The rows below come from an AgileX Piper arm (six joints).
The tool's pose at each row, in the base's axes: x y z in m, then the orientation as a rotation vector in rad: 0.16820 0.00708 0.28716 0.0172 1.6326 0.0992; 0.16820 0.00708 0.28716 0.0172 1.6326 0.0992; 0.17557 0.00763 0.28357 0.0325 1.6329 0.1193; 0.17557 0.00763 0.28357 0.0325 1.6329 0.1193; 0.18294 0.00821 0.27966 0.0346 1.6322 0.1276; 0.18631 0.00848 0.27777 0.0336 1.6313 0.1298; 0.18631 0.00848 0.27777 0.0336 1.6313 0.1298; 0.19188 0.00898 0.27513 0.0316 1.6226 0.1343; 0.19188 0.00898 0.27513 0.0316 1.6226 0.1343; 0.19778 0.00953 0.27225 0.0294 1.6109 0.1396
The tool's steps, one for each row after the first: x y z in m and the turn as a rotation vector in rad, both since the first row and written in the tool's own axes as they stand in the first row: 0.00000 0.00000 0.00000 0.0000 0.0000 0.0000; 0.00314 -0.00008 0.00759 -0.0037 0.0004 0.0222; 0.00314 -0.00008 0.00759 -0.0037 0.0004 0.0222; 0.00659 -0.00016 0.01521 -0.0078 0.0000 0.0287; 0.00827 -0.00020 0.01870 -0.0099 -0.0008 0.0294; 0.00827 -0.00020 0.01870 -0.0099 -0.0008 0.0294; 0.01058 -0.00018 0.02444 -0.0145 -0.0093 0.0307; 0.01058 -0.00018 0.02444 -0.0145 -0.0093 0.0307; 0.01310 -0.00014 0.03052 -0.0198 -0.0206 0.0324
